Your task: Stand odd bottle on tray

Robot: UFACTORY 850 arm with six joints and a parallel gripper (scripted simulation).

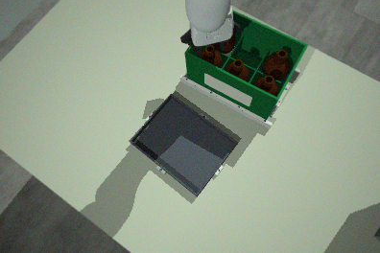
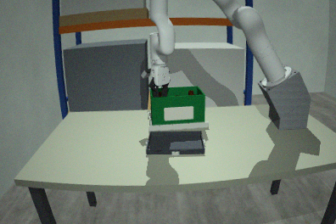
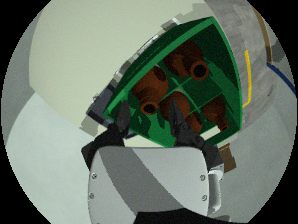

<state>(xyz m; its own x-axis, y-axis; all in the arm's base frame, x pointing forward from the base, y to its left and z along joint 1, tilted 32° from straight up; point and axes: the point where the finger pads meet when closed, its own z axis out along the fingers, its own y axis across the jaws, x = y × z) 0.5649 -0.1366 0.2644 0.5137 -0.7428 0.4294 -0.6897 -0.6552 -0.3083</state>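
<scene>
The green crate is 9 cm behind my hand, 3 cm to the right of it and 9 cm below it. From my hand the other things lie so: dark grey tray: 1 cm behind, 24 cm to the left, 16 cm below.
</scene>
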